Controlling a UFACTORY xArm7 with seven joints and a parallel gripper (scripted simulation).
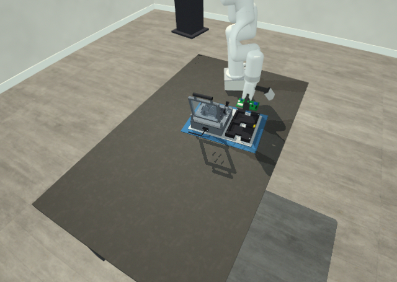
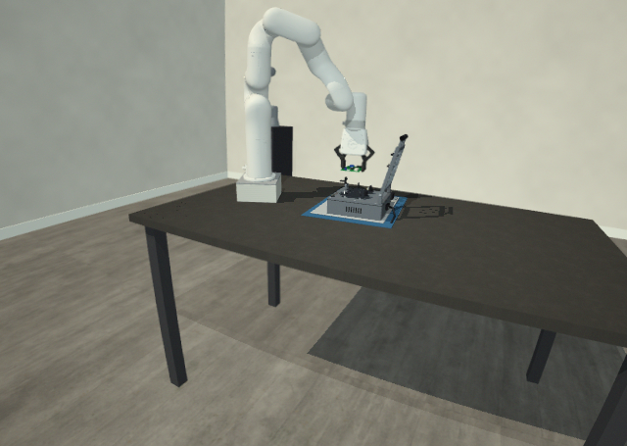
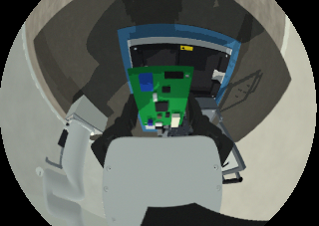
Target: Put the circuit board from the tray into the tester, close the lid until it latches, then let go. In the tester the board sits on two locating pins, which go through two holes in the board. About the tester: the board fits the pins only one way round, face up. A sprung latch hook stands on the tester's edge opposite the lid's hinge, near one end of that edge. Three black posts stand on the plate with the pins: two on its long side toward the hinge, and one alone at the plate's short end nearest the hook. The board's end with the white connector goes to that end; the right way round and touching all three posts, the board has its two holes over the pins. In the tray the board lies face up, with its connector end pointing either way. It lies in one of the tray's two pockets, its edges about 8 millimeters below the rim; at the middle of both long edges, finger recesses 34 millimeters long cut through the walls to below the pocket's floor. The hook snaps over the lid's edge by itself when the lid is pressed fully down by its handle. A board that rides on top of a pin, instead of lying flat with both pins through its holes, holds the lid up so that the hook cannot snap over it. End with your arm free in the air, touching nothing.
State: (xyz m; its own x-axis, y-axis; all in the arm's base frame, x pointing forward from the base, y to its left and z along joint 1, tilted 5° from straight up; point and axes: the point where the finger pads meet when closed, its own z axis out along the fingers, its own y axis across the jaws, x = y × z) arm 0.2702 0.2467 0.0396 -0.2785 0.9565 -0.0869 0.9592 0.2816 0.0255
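The green circuit board is right at my hand. The rest, counted from my hand: tester plate: 140 mm to the right, 110 mm ahead, 50 mm below; tester: 120 mm ahead, 100 mm to the right, 10 mm below; latch hook: 110 mm to the right, 40 mm below, 30 mm ahead.
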